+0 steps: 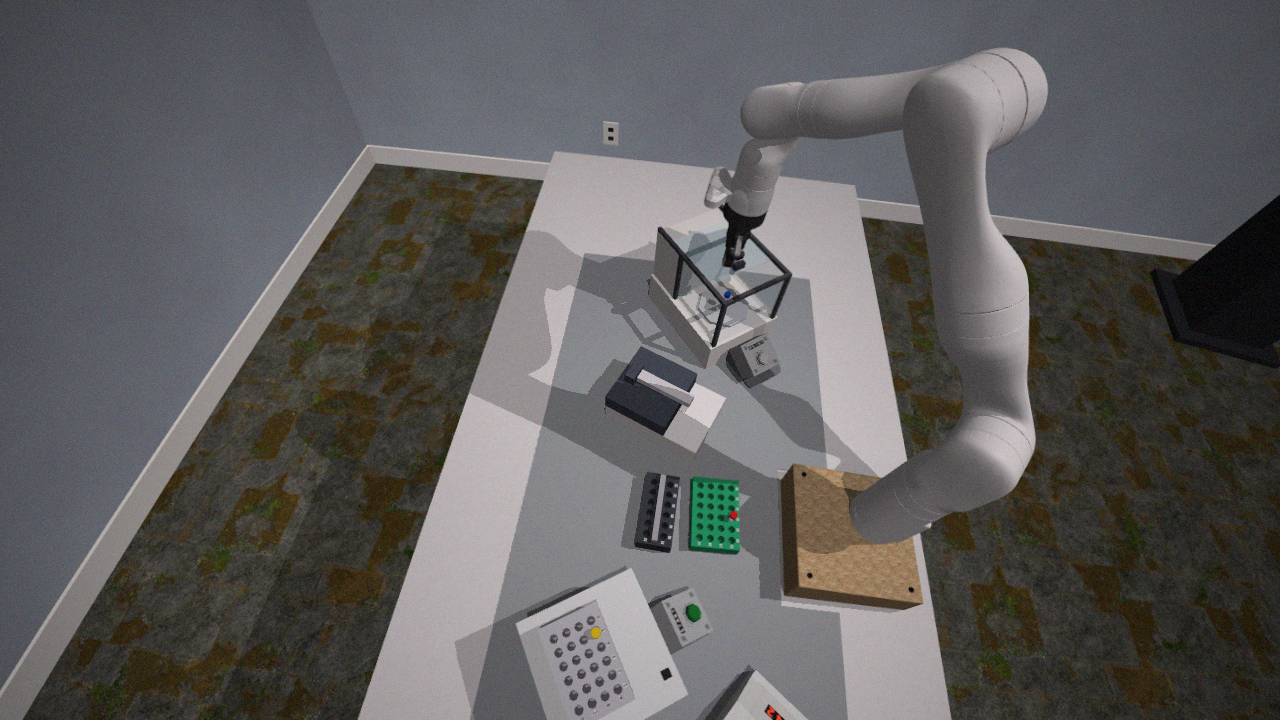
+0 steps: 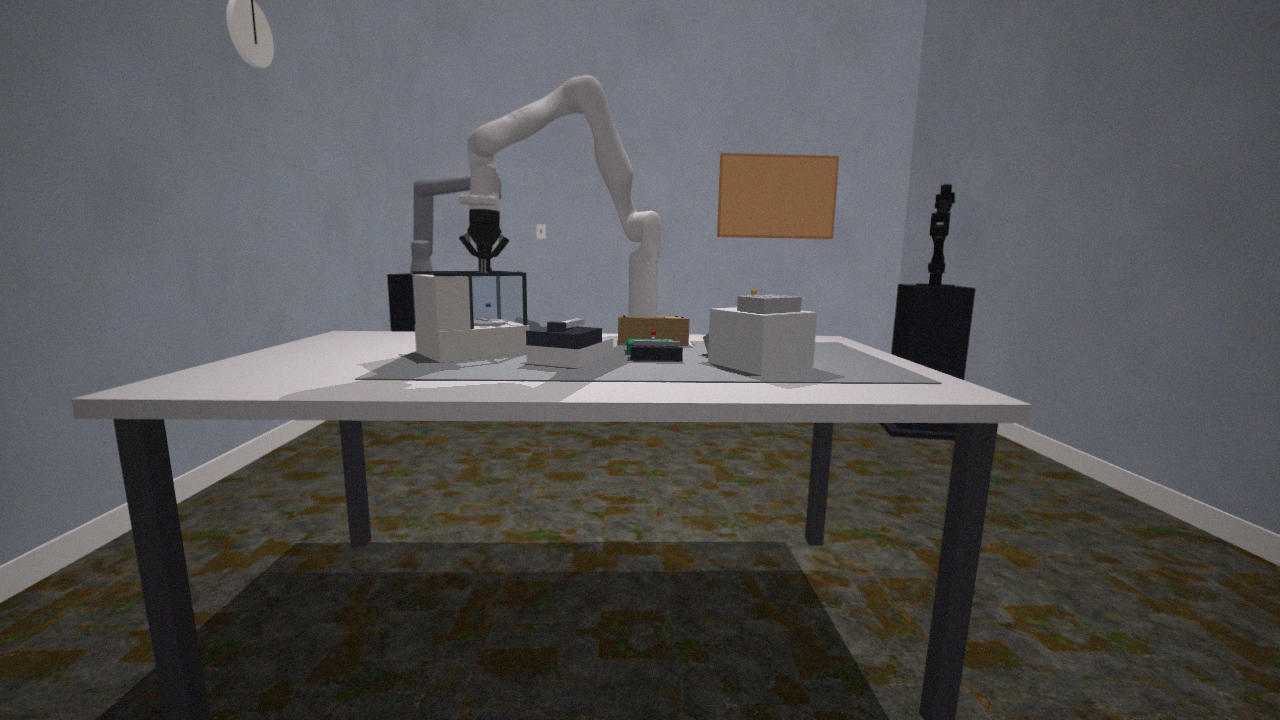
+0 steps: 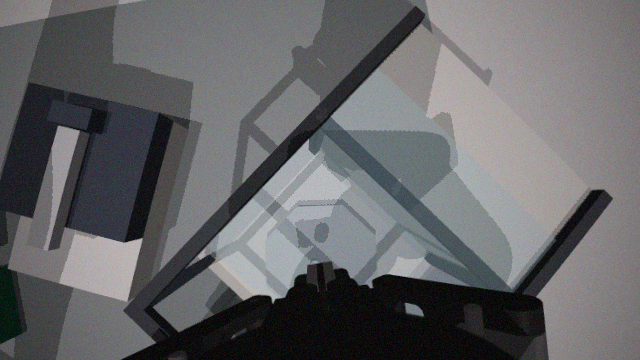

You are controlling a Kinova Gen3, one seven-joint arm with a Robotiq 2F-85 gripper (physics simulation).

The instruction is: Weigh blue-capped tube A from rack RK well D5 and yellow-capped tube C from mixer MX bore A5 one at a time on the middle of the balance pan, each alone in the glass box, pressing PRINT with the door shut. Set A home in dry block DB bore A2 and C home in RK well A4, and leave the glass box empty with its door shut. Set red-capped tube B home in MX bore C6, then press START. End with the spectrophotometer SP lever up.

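Places are measured from the arm's base along level axes (x down, y left, z ahead), in centimetres.
Pixels of known places: gripper, fingertip midpoint: (image 1: 727,264) (image 3: 322,280); arm's base at its link origin: (image 1: 874,517) (image 2: 642,316).
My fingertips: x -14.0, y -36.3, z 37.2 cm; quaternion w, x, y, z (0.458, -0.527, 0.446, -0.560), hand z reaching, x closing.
Note:
For each thing: its top centre in the pictures, then the offset to it from my fingertips. "pt": a spot on its surface instead.
- black-framed glass box at its top centre: (image 3: 330,322) (image 1: 737,260) (image 2: 485,268) dx -1.4, dy -0.4, dz -1.8 cm
- Yellow-capped tube C at its top centre: (image 1: 595,632) (image 2: 753,290) dx +2.6, dy +69.1, dz +2.0 cm
- white mixer MX at its top centre: (image 1: 629,640) (image 2: 750,294) dx +3.9, dy +68.5, dz -2.5 cm
- Red-capped tube B at its top centre: (image 1: 734,514) (image 2: 653,331) dx +15.5, dy +43.0, dz -13.7 cm
- green rack RK at a spot on its surface: (image 1: 694,547) pt dx +18.7, dy +49.8, dz -8.6 cm
- PRINT box at a spot on its surface: (image 1: 757,359) pt dx +14.3, dy +9.8, dz -11.4 cm
- navy-and-white device at its top centre: (image 3: 46,195) (image 1: 669,387) (image 2: 571,319) dx +10.7, dy +24.6, dz +4.0 cm
- dark block at a spot on its surface: (image 1: 640,542) pt dx +17.3, dy +52.3, dz +0.5 cm
- green-button box at a spot on its surface: (image 1: 682,628) pt dx +13.2, dy +63.6, dz -9.6 cm
- red-digit device at a spot on its surface: (image 1: 750,694) pt dx +15.9, dy +68.7, dz -21.9 cm
My gripper (image 1: 734,265) (image 2: 484,266) (image 3: 322,280) is shut and empty. Its tips are at the top of the black-framed glass box (image 1: 679,279) (image 3: 350,86), beside a small dark handle. A tinted pane lies near the tips; how far it covers the box is unclear. Blue-capped tube A (image 1: 727,293) (image 2: 487,305) stands inside, over the balance pan. Yellow-capped tube C (image 1: 595,632) (image 2: 753,292) stands in the white mixer MX (image 1: 659,647) (image 2: 760,344). Red-capped tube B (image 1: 733,514) (image 2: 653,334) stands in the green rack RK (image 1: 694,547).
The PRINT box (image 1: 757,359) sits beside the balance. A navy-and-white device (image 1: 638,404) (image 3: 114,175) with a pale bar stands near it. A dark block (image 1: 640,542) lies left of the green rack. A green-button box (image 1: 682,628) and a red-digit device (image 1: 750,694) are near the mixer.

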